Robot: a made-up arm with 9 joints. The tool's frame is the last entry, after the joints.
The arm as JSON. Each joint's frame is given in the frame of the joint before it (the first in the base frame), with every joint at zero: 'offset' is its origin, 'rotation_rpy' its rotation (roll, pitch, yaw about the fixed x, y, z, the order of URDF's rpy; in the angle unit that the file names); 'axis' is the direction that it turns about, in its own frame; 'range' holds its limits. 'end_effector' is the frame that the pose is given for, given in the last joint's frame.
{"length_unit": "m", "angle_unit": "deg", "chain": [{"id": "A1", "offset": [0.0, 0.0, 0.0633], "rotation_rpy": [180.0, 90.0, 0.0], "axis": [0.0, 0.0, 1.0], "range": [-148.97, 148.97]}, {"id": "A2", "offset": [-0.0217, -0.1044, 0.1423], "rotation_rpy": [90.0, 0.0, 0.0], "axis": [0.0, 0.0, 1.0], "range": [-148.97, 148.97]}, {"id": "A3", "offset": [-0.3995, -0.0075, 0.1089], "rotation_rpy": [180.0, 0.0, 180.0], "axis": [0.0, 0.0, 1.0], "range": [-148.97, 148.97]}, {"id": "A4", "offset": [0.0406, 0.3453, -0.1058], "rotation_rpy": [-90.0, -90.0, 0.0], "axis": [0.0, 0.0, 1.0], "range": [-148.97, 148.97]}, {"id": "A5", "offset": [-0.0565, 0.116, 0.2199], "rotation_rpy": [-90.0, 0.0, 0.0], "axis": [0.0, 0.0, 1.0], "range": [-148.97, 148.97]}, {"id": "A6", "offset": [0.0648, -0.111, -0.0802], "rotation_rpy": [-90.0, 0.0, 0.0], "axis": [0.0, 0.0, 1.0], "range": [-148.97, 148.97]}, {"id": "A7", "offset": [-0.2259, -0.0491, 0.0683], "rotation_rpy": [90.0, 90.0, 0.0], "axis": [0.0, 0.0, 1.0], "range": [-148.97, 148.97]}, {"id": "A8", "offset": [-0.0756, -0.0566, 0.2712], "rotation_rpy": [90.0, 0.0, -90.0], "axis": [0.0, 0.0, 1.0], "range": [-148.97, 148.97]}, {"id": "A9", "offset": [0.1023, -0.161, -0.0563], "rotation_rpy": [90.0, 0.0, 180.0], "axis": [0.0, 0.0, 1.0], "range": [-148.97, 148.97]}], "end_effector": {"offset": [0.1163, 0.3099, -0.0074], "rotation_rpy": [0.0, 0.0, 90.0]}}
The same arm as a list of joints. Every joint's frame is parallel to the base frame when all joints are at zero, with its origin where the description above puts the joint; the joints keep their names.
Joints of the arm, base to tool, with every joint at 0 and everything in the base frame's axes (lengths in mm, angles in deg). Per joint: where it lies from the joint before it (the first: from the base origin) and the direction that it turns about. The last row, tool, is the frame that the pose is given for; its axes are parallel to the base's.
A1: axis -1 0 0 xyz 0 0 63.3
A2: axis 0 1 0 xyz -142.3 104.4 21.7
A3: axis 0 -1 0 xyz 7.5 108.9 399.5
A4: axis -1 0 0 xyz -345.3 105.8 40.6
A5: axis 0 0 1 xyz -219.9 56.5 116
A6: axis 1 0 0 xyz -111 -64.8 -80.2
A7: axis 0 0 1 xyz 68.3 225.9 49.1
A8: axis 1 0 0 xyz 75.6 56.6 271.2
A9: axis 0 0 1 xyz -56.3 102.3 -161
tool: xyz 309.9 -116.3 -7.4
Joint limits (deg, base to tool): -148.97..148.97 -148.97..148.97 -148.97..148.97 -148.97..148.97 -148.97..148.97 -148.97..148.97 -148.97..148.97 -148.97..148.97 -148.97..148.97

